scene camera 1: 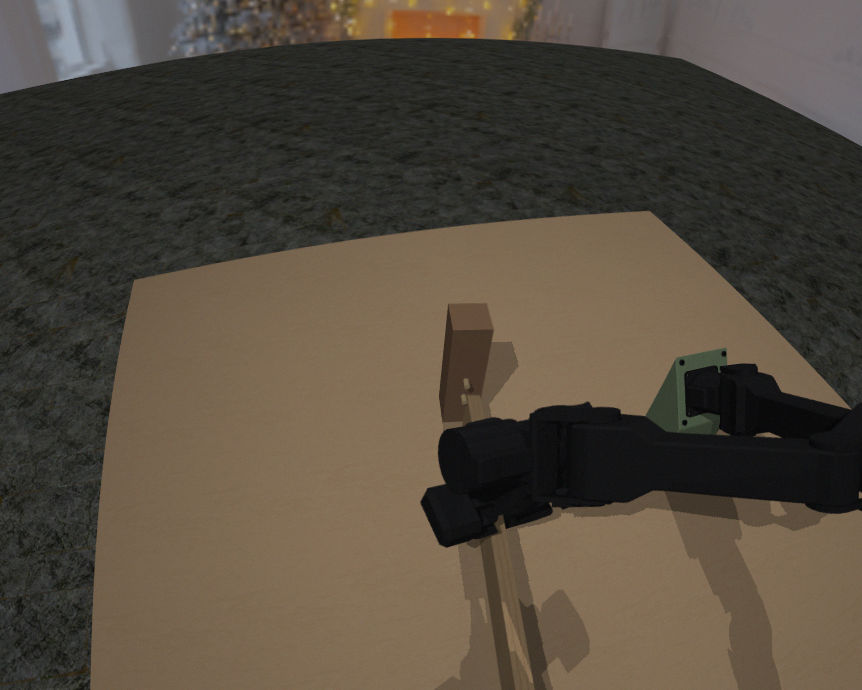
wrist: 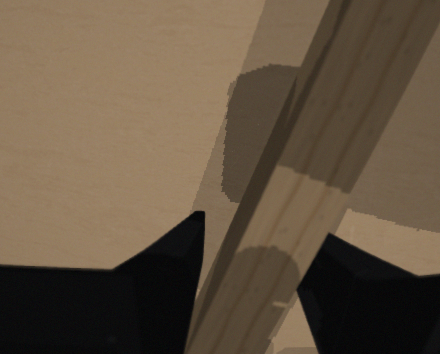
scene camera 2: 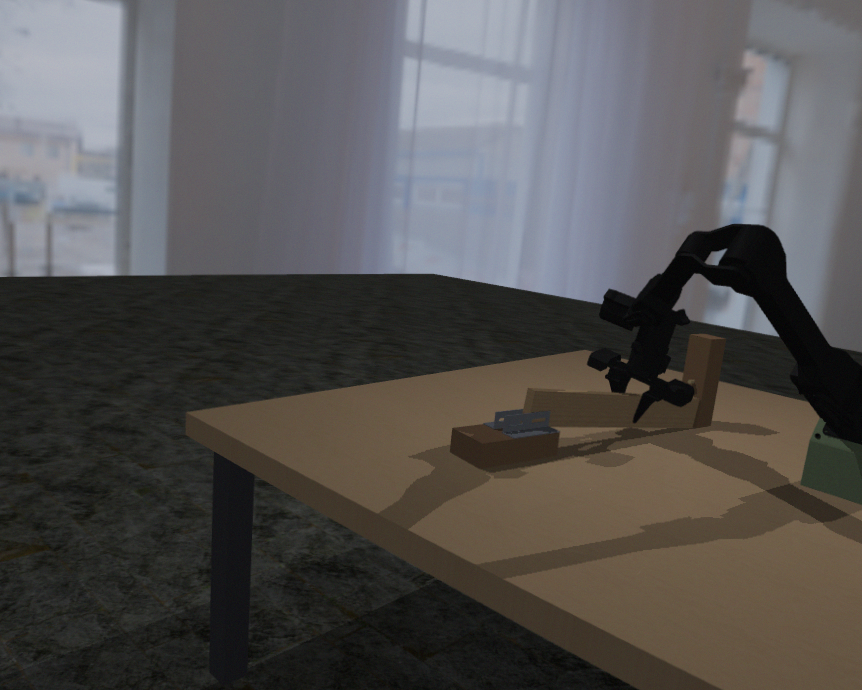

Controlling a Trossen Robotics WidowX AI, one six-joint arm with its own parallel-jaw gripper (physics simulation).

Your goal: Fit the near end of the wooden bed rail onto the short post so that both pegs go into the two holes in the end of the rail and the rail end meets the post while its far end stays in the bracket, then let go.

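Seen in the pictures: gripper, fingertip midpoint: (scene camera 1: 483, 531) (wrist: 243, 221) (scene camera 2: 625, 418); arm's base at its link origin: (scene camera 1: 701, 390) (scene camera 2: 850, 422).
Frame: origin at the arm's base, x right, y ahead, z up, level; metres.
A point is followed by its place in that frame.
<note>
The short post (scene camera 1: 460, 359) {z 0.017, x 0.114, y 0.332 m} (scene camera 2: 706, 370) {z 0.005, x 0.109, y 0.296 m} stands upright; its two pegs (scene camera 1: 465, 392) {z -0.048, x 0.112, y 0.319 m} show in scene camera 1. The wooden bed rail (scene camera 1: 476, 411) {z -0.050, x 0.079, y 0.313 m} (scene camera 2: 575, 408) {z -0.045, x -0.228, y 0.360 m} (wrist: 320, 145) {z -0.038, x -0.036, y 0.336 m} has its near end low by the post's foot, and a peg shows above it. The rail's far end is at the metal bracket (scene camera 2: 535, 420) {z -0.059, x -0.313, y 0.376 m}; I cannot tell whether it sits between the plates. My gripper (scene camera 2: 628, 407) {z -0.080, x -0.080, y 0.348 m} (wrist: 243, 221) {z -0.080, x -0.080, y 0.348 m} is shut on the rail near its near end, one finger on each side. The rail runs slantwise between the fingers, and its top hides the right fingertip in the wrist view.
The bracket sits on a brown block (scene camera 2: 503, 447) {z -0.084, x -0.406, y 0.360 m} on the wooden table (scene camera 1: 251, 431) {z -0.113, x 0.149, y 0.623 m} (scene camera 2: 345, 438) {z -0.113, x -0.544, y 0.571 m}. The arm's green base (scene camera 1: 668, 410) {z -0.033, x 0.003, y 0.046 m} (scene camera 2: 830, 464) {z -0.066, x -0.032, y 0.008 m} stands at the right. The arm reaches over the table and covers part of the rail in scene camera 1.
</note>
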